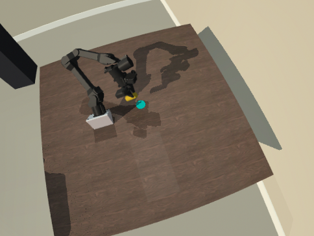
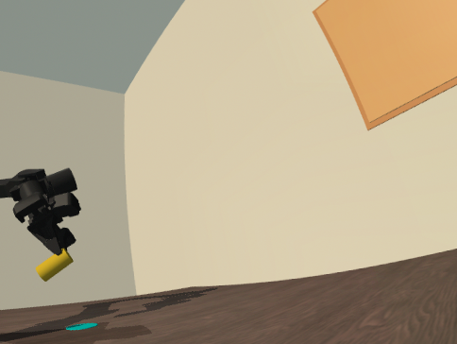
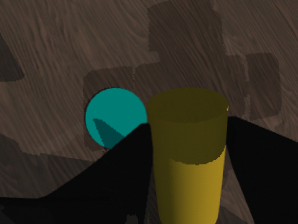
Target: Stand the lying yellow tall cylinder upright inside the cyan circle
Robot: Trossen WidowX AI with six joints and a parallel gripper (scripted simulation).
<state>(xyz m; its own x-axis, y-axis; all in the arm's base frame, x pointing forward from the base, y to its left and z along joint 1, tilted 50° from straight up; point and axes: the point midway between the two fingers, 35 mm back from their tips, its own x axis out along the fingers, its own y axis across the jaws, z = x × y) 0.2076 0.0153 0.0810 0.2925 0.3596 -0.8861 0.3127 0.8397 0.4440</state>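
Right now the cyan circle is 13 cm below my gripper tip, 2 cm ahead of it and 1 cm to the left of it. Also, from my gripper tip: yellow tall cylinder: 2 cm behind, 1 cm below.
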